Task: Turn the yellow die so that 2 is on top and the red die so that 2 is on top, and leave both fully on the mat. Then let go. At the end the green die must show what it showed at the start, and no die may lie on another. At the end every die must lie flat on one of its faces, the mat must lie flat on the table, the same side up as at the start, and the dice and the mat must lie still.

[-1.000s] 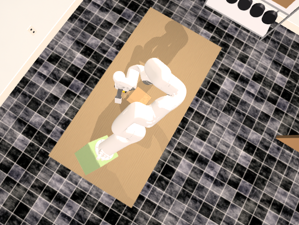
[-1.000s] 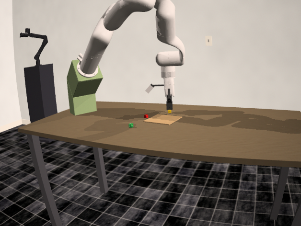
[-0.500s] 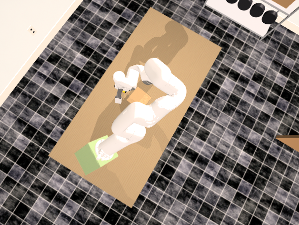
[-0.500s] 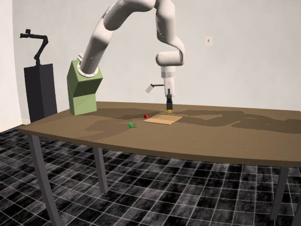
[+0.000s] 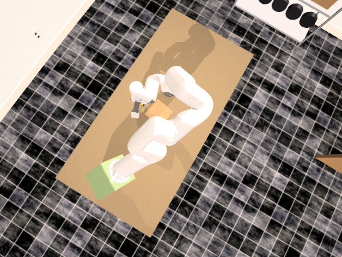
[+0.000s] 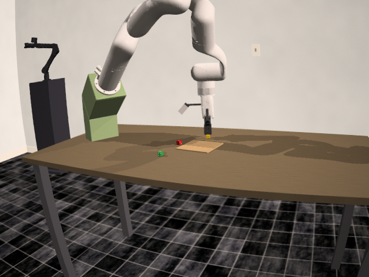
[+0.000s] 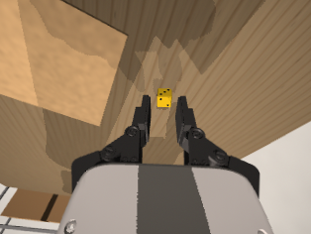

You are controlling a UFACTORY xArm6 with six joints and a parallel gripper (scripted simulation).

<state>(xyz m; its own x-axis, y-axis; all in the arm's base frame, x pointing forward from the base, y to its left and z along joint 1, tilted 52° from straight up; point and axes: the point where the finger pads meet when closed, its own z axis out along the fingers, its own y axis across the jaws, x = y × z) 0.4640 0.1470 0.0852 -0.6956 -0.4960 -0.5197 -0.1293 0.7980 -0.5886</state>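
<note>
Right now my hand is 3 cm above the yellow die. Also, from my hand: red die (10 cm behind, 11 cm to the right, 3 cm below); then green die (13 cm behind, 27 cm to the right, 3 cm below); then tan mat (1 cm behind, 13 cm to the right, 4 cm below).
</note>
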